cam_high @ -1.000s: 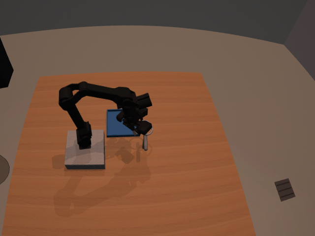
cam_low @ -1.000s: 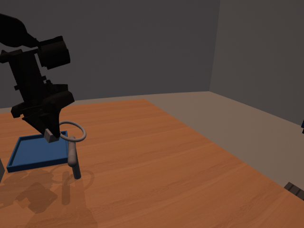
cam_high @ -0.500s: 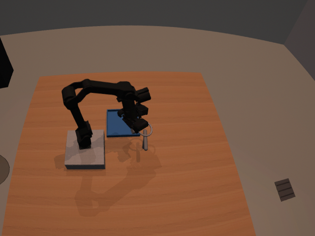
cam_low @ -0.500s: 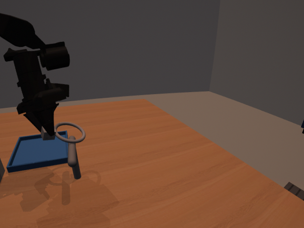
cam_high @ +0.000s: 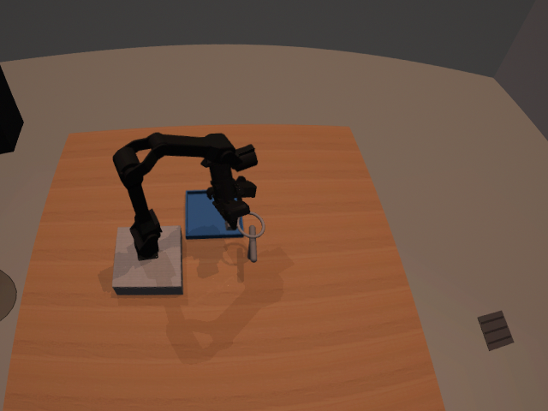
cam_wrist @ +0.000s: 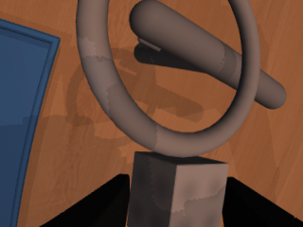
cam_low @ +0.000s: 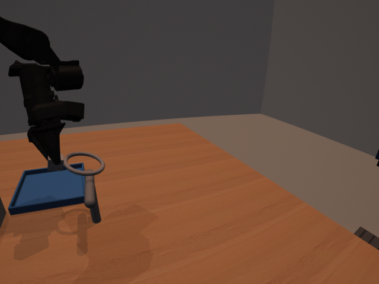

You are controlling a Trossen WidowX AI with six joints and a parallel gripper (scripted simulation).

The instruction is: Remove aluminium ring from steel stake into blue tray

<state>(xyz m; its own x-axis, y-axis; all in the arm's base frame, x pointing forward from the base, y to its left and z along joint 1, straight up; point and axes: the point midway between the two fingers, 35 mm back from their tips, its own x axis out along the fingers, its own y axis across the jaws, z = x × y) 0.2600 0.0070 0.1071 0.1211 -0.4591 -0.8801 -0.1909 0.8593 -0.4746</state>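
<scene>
Now: gripper tip 15 cm to the right of the blue tray, 13 cm above it and 3 cm past it. Round my gripper tip: aluminium ring (5 cm ahead, 1 cm below).
</scene>
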